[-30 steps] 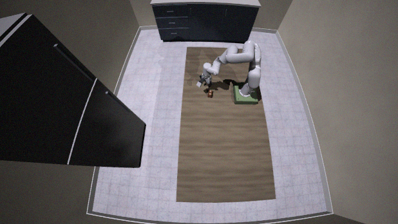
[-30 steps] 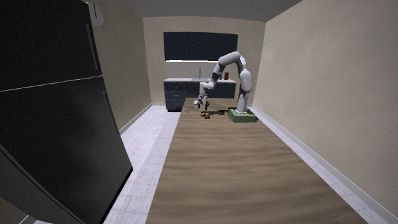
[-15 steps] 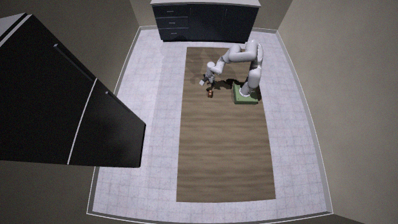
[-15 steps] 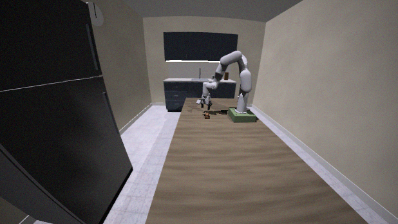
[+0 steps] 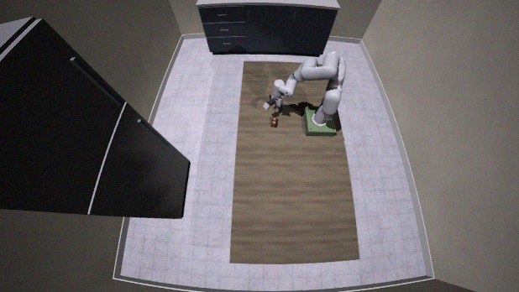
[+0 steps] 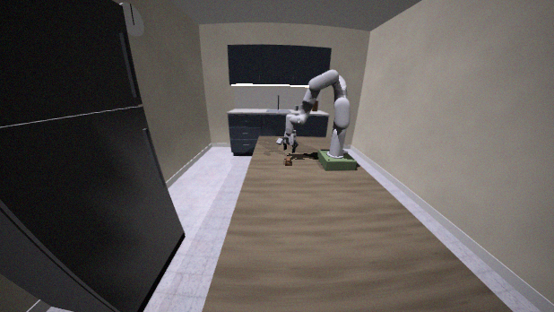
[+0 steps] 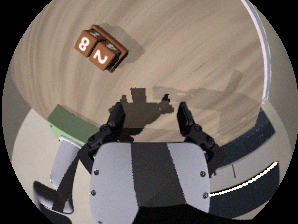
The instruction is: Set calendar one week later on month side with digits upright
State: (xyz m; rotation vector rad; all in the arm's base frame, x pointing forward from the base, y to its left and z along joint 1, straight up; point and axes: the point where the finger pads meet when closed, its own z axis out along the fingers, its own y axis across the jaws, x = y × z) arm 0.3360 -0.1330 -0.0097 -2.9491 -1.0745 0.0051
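Right now the calendar cube is 10 cm to the left of my hand, 4 cm below it and 2 cm ahead of it. From my hand the other things lie so: calendar tray (11 cm to the left, 6 cm below, 2 cm ahead).
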